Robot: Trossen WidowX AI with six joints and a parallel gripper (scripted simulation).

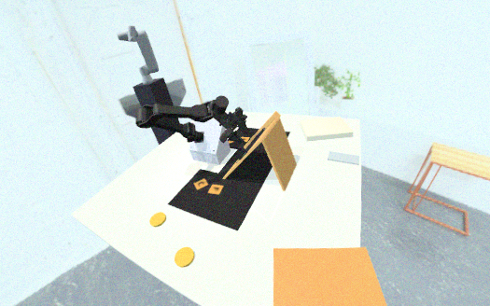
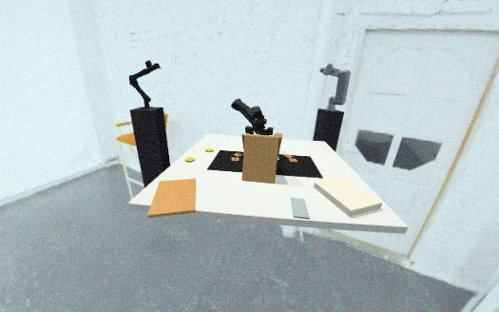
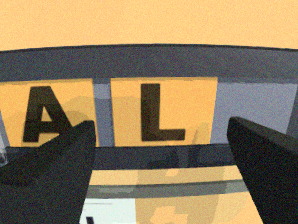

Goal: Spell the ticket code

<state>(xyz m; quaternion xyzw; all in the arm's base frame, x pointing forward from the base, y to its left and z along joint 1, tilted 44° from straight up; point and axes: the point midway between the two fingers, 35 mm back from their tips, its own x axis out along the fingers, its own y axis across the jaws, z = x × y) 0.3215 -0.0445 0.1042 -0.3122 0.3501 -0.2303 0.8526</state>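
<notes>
My gripper tip is 20 mm short of the letter tile, 20 mm above it and 10 mm to the left of it. Round my gripper tip: white ticket: 90 mm below, 60 mm to the left, 30 mm behind; black mat: 200 mm below, 140 mm behind, 80 mm to the left; grey card: 440 mm ahead, 190 mm below, 160 mm to the left.
</notes>
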